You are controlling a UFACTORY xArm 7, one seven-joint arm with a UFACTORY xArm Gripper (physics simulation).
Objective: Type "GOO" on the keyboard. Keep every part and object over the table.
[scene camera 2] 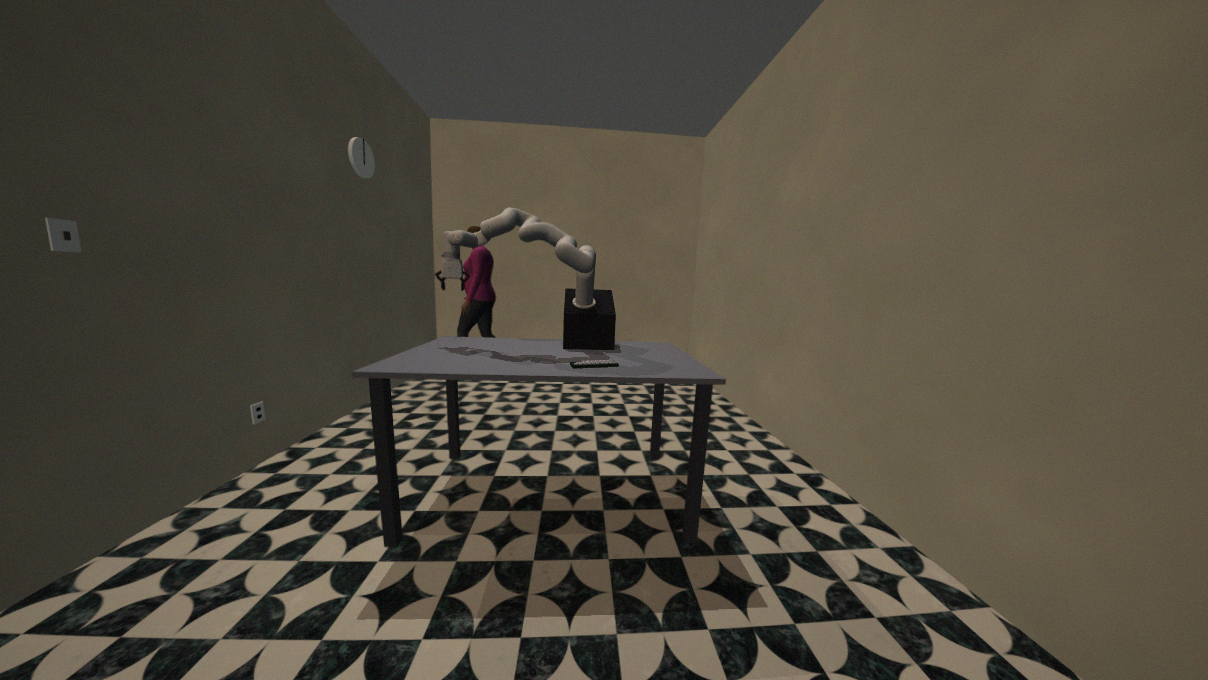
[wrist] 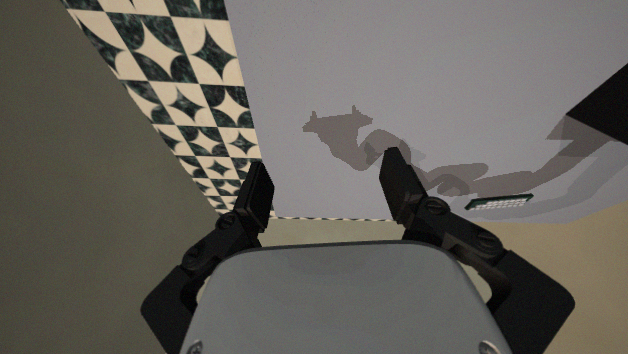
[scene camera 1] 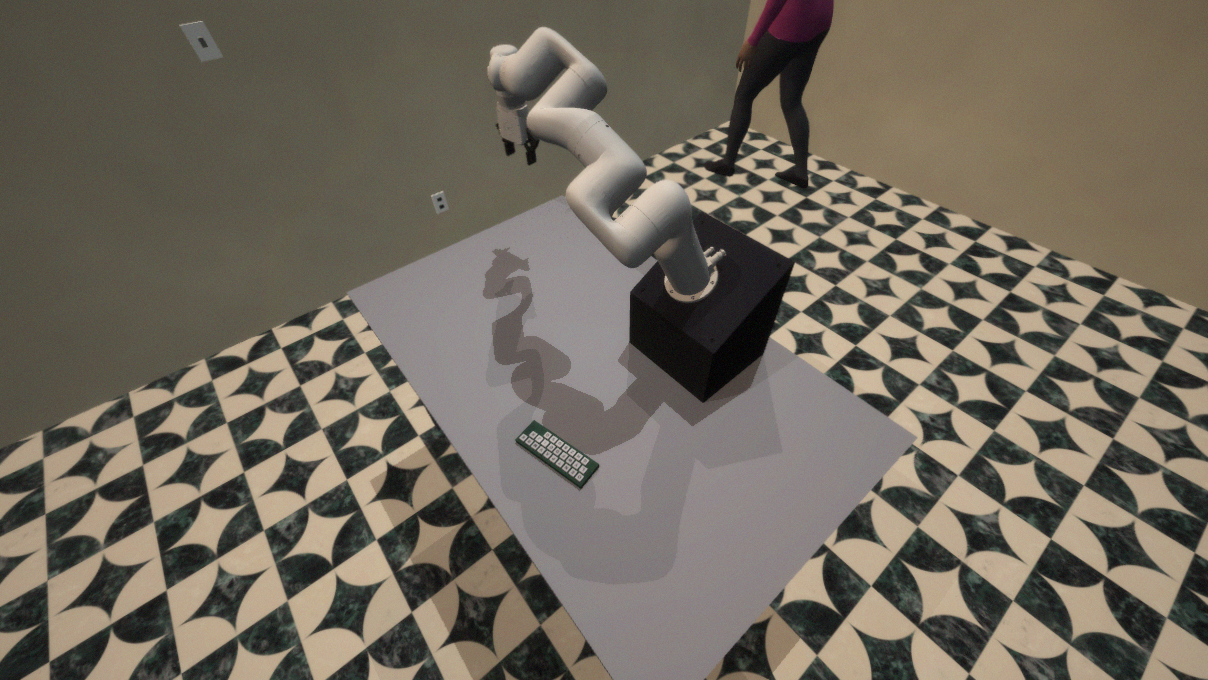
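Pixels of known places: gripper, fingertip midpoint: (scene camera 2: 453, 290) (wrist: 323, 168) (scene camera 1: 521, 158); arm's base, origin of the base link: (scene camera 2: 584, 302) (scene camera 1: 691, 279).
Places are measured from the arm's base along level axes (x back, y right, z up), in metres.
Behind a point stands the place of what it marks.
Note:
A green keyboard (scene camera 1: 557, 454) {z -0.222, x -0.433, y -0.153 m} (scene camera 2: 594, 364) {z -0.225, x -0.464, y -0.148 m} (wrist: 500, 202) {z -0.220, x -0.418, y -0.127 m} with rows of white keys lies flat on the grey table (scene camera 1: 439, 295) {z -0.239, x -0.539, y 0.523 m} (scene camera 2: 405, 364) {z -0.239, x -0.644, y 0.578 m} (wrist: 325, 50) {z -0.239, x -0.154, y 0.655 m}. It is near one long edge of the table, and in the wrist view it shows small at the right, beyond the right finger. The letters on its keys are too small to read surely. My gripper (scene camera 1: 519, 153) {z 0.043, x -0.173, y 0.664 m} (scene camera 2: 453, 287) {z 0.043, x -0.173, y 0.664 m} (wrist: 323, 168) {z 0.043, x -0.173, y 0.664 m} is open and empty. It hangs high, fingers pointing mostly down, far to the side of the keyboard and not touching it.
The arm stands on a black block (scene camera 1: 667, 346) {z -0.138, x -0.088, y -0.055 m} (scene camera 2: 589, 329) {z -0.132, x -0.089, y -0.052 m} (wrist: 607, 105) {z -0.199, x -0.082, y 0.089 m} on the table, across from the keyboard. A person (scene camera 1: 790, 50) (scene camera 2: 479, 274) in a magenta top stands beyond the table. A wall is at the left. Shadows of the arm fall across the table top.

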